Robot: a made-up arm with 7 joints. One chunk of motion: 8 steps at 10 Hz.
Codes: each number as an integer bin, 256 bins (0 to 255) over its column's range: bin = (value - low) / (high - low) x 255, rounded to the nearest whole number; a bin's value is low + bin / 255 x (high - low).
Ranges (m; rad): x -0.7..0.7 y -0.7..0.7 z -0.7..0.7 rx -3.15..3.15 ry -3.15..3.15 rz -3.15..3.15
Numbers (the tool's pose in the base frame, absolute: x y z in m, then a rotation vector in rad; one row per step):
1: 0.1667 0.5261 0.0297 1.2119 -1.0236 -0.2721
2: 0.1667 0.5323 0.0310 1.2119 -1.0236 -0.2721
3: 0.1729 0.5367 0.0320 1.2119 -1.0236 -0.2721
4: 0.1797 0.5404 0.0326 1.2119 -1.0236 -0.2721
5: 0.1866 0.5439 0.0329 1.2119 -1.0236 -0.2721
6: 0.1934 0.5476 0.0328 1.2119 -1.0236 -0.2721
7: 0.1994 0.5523 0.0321 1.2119 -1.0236 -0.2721
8: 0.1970 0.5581 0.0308 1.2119 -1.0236 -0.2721
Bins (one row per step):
1: 158 223 133 177 86 116
2: 158 224 133 177 86 116
3: 159 225 133 177 86 116
4: 160 226 133 177 86 116
5: 161 227 133 177 86 116
6: 163 227 133 177 86 116
7: 164 228 133 177 86 116
8: 163 229 133 177 86 116

